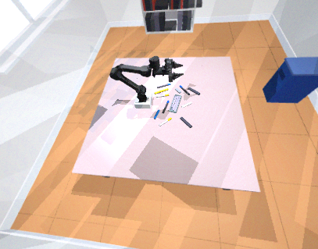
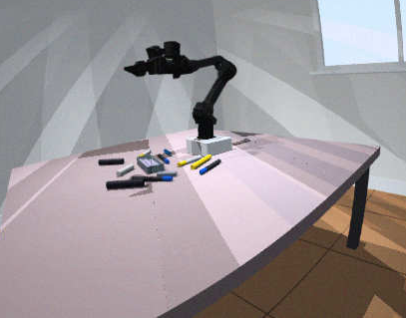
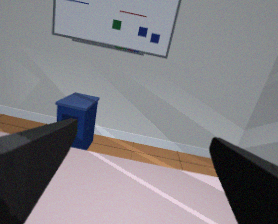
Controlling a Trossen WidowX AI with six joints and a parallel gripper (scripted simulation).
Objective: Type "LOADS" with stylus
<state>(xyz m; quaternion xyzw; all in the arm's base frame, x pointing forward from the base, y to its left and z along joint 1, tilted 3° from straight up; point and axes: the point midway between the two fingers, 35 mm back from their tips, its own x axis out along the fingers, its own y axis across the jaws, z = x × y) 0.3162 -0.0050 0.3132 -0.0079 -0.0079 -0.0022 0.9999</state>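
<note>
My gripper tip is 370 mm above the blue stylus, 200 mm past it and 100 mm to the left of it. Round my gripper tip: grey stylus tip (370 mm below, 190 mm behind, 70 mm to the right).
</note>
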